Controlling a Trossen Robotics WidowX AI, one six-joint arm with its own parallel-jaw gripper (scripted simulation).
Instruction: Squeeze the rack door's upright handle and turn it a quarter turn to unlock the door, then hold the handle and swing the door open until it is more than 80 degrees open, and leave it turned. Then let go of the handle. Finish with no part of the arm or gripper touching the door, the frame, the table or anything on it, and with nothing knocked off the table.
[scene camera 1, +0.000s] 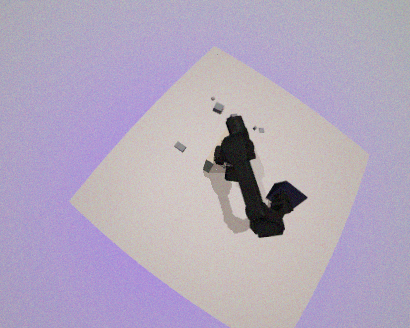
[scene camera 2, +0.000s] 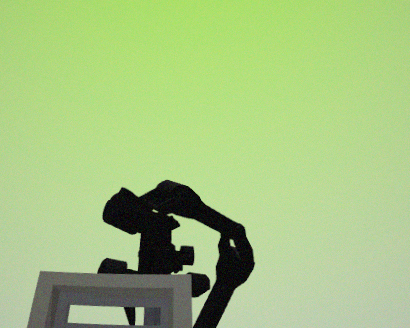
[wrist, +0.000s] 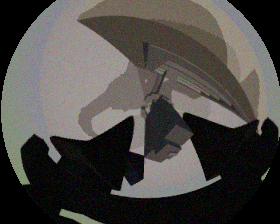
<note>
The gripper (wrist: 158, 117) is open, holding nothing. Further things: a rack frame (wrist: 210, 42).
</note>
